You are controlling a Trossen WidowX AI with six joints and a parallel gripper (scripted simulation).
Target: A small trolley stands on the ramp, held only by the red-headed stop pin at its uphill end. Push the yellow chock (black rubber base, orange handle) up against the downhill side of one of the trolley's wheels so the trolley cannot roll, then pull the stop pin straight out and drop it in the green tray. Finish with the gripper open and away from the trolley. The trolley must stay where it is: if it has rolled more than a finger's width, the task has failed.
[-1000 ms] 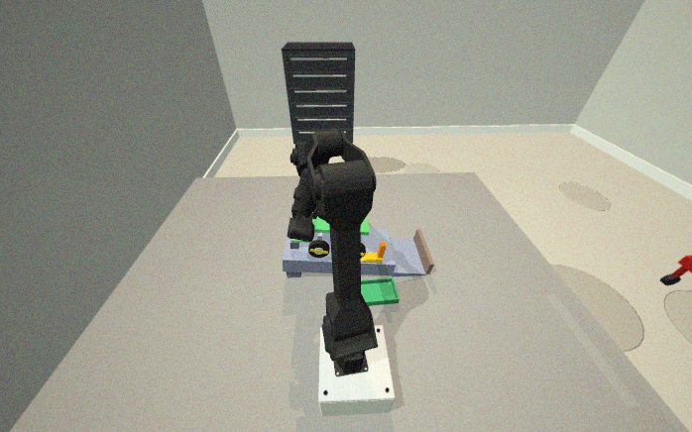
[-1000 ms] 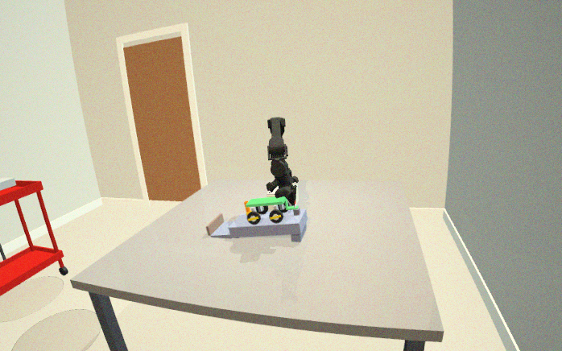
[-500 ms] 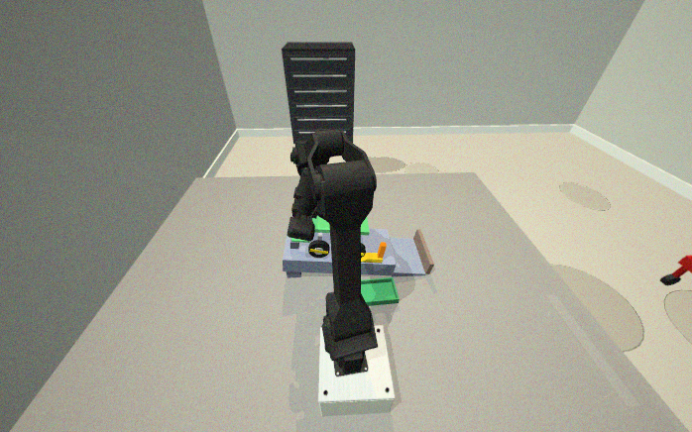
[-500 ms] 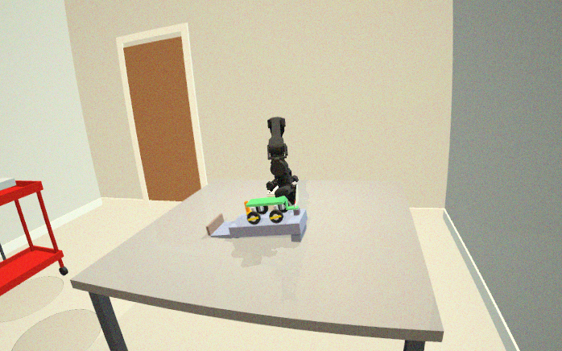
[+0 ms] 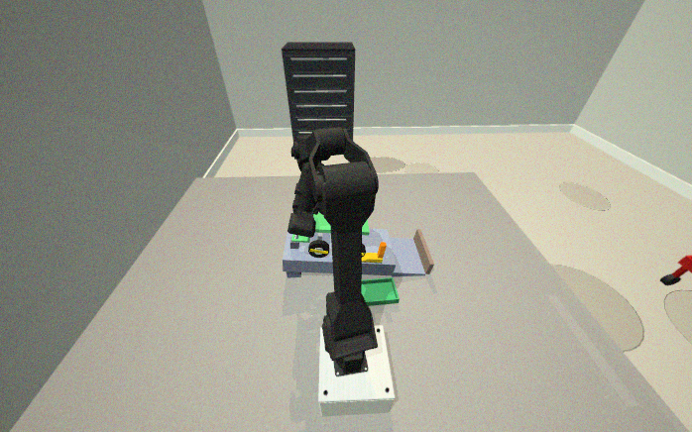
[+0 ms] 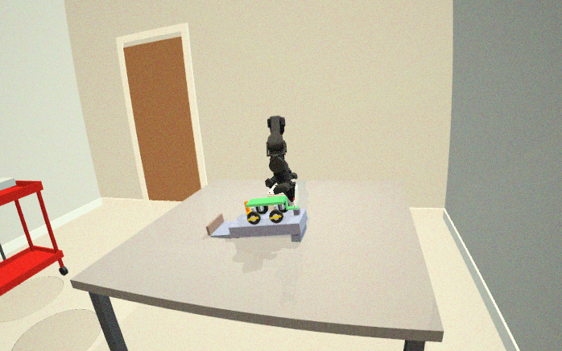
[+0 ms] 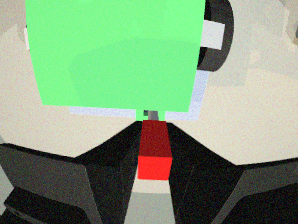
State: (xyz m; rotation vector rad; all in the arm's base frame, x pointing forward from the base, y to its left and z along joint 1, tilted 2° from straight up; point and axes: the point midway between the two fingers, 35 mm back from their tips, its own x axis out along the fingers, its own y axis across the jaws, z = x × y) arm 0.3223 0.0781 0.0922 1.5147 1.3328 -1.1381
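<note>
The green tray lies 13 cm behind my gripper tip, 19 cm to the right of it and 16 cm below it. The rest, counted from my gripper tip: grey-blue ramp: 1 cm ahead, 11 cm to the right, 10 cm below; green-decked trolley: 1 cm ahead, 11 cm to the right, 3 cm below; red-headed stop pin: right at my gripper tip.
</note>
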